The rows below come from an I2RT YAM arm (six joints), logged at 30 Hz.
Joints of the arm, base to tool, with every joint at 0 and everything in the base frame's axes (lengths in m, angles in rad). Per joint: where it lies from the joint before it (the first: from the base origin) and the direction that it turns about. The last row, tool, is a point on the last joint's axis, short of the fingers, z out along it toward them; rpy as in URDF.
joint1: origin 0.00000 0.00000 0.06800 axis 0 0 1
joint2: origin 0.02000 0.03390 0.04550 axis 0 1 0
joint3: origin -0.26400 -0.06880 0.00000 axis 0 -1 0
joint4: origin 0.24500 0.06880 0.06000 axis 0 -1 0
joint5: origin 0.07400 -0.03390 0.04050 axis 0 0 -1
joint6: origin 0.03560 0.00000 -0.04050 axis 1 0 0
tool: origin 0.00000 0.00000 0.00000 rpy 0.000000 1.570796 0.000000
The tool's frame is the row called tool.
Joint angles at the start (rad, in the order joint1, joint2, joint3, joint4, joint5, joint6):
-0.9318 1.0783 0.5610 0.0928 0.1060 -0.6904
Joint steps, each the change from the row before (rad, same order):
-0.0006 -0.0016 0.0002 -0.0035 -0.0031 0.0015
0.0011 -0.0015 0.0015 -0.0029 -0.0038 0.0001
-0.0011 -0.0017 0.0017 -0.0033 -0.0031 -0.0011
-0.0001 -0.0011 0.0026 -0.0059 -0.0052 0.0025
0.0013 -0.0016 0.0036 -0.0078 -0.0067 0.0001
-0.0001 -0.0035 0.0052 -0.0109 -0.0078 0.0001
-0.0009 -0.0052 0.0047 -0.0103 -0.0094 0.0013
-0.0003 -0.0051 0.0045 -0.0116 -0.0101 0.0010
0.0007 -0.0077 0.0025 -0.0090 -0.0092 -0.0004
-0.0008 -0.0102 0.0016 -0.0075 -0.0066 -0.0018
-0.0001 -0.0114 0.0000 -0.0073 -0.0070 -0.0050
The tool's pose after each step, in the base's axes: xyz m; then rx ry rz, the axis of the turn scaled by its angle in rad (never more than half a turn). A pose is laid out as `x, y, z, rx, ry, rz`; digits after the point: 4 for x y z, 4 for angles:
0.1384, -0.1926, 0.2321, 0.3371, 2.1588, -1.0971
0.1386, -0.1923, 0.2327, 0.3332, 2.1579, -1.0931
0.1384, -0.1923, 0.2333, 0.3309, 2.1577, -1.0916
0.1385, -0.1921, 0.2338, 0.3300, 2.1580, -1.0843
0.1389, -0.1917, 0.2346, 0.3239, 2.1592, -1.0759
0.1389, -0.1912, 0.2361, 0.3186, 2.1599, -1.0676
0.1386, -0.1907, 0.2378, 0.3141, 2.1580, -1.0587
0.1384, -0.1900, 0.2393, 0.3083, 2.1576, -1.0480
0.1382, -0.1888, 0.2409, 0.3002, 2.1546, -1.0404
0.1373, -0.1876, 0.2428, 0.2940, 2.1496, -1.0387
0.1364, -0.1860, 0.2445, 0.2833, 2.1458, -1.0379

